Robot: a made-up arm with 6 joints.
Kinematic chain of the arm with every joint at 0, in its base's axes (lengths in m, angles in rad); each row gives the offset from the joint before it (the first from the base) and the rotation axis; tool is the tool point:
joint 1: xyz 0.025 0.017 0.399 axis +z
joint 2: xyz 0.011 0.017 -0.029 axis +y
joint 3: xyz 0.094 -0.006 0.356 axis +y
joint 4: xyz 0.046 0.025 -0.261 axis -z
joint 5: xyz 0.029 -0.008 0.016 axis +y
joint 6: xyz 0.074 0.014 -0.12 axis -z
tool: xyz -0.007 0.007 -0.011
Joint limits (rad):
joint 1: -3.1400..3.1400
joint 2: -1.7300..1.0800
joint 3: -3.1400..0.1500
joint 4: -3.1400..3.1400
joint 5: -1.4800..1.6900
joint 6: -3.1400..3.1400
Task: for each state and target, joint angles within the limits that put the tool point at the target. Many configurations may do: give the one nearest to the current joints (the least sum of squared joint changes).
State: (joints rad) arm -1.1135 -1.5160 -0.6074 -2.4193 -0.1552 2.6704
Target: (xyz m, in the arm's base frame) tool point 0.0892 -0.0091 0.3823
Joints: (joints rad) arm -1.4733 -1.3955 0.0475 -2.8767 0.0249 2.6260
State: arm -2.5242 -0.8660 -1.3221 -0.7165 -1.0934 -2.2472
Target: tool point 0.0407 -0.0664 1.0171
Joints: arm -2.6220 -0.6254 -1.3556 -0.2718 -0.9786 -2.2443
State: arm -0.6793 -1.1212 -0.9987 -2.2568 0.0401 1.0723
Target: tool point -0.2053 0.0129 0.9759
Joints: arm 0.1828 -1.2096 -1.7190 -2.3364 0.6051 1.0534
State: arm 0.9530 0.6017 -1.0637 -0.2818 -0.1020 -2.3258
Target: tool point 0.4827 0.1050 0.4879
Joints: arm 0.1025 0.0749 -0.6731 -0.0862 0.0223 -2.3075
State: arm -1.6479 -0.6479 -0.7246 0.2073 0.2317 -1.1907
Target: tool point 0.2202 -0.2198 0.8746
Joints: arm -0.9999 -0.4807 -1.1399 0.0242 0.0989 -1.1756
